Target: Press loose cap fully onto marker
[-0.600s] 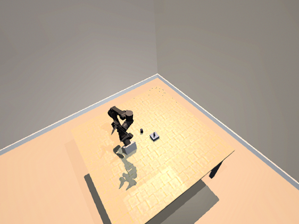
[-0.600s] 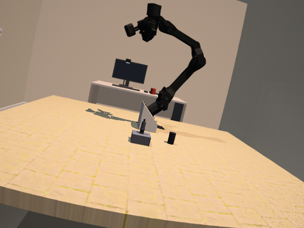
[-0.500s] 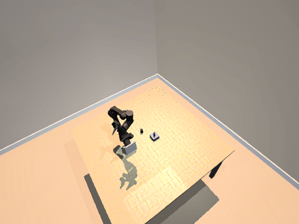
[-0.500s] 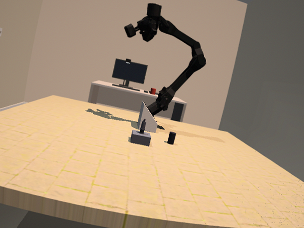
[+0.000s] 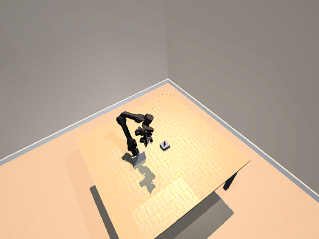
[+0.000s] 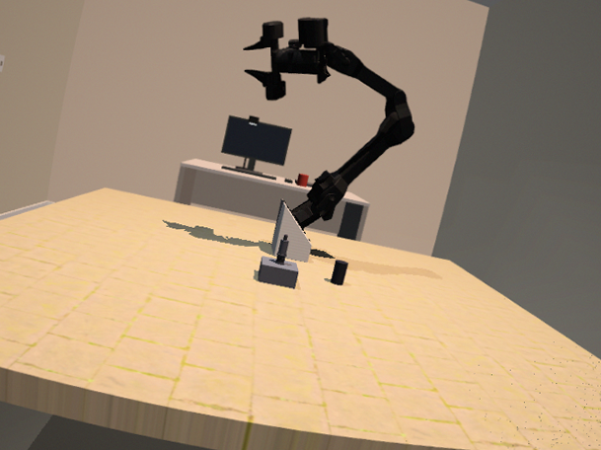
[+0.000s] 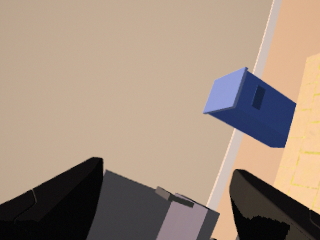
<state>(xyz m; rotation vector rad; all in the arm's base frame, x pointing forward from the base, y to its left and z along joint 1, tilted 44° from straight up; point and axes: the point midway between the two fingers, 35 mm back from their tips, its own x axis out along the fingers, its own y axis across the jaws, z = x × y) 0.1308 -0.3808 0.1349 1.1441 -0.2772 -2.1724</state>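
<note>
My gripper tip is 14 cm short of the dark cap, 34 cm to the right of it and 44 cm above it. Round my gripper tip: grey holder block: 23 cm ahead, 20 cm to the left, 45 cm below.
</note>
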